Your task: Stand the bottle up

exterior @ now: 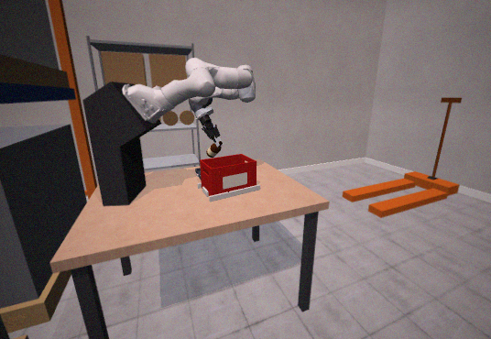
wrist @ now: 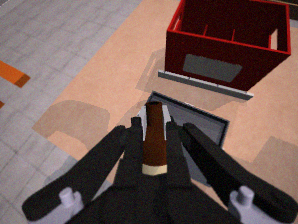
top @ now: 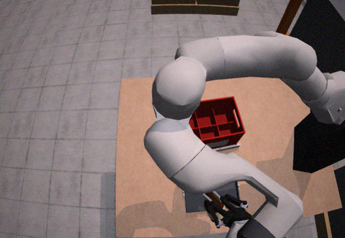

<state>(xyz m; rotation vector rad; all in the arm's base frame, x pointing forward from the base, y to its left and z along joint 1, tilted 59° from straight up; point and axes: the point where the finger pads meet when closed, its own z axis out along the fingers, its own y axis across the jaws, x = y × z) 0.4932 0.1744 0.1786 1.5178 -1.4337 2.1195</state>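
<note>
Right now the bottle is 50 mm below my hand and 30 mm to the left of it. From my hand the other things lie so: crate 300 mm to the right, 170 mm behind, 130 mm below; grey tray 200 mm below, 60 mm behind, 30 mm to the right.
</note>
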